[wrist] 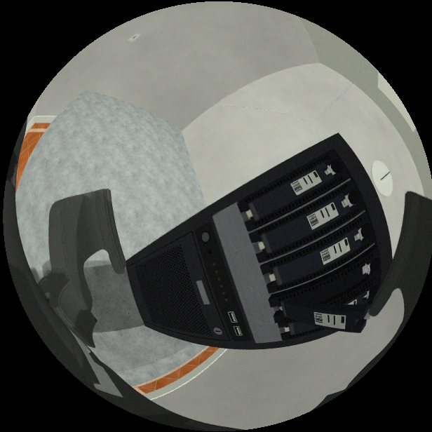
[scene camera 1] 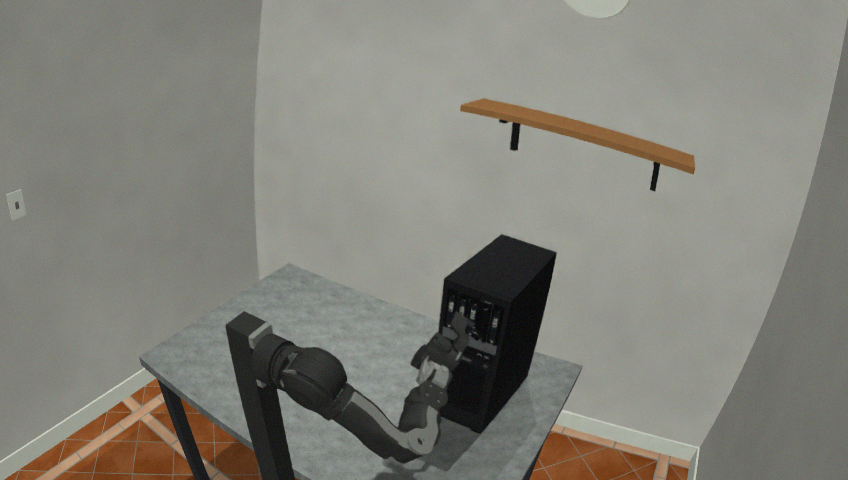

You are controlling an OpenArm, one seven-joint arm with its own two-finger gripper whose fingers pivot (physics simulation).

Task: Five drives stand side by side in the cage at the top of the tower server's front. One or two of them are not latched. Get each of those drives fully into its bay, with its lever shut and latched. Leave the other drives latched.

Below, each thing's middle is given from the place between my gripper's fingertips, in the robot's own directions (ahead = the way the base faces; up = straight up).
My hand is 23 cm short of the black tower server (scene camera 1: 513,274), 6 cm to the left of it and 12 cm above it.
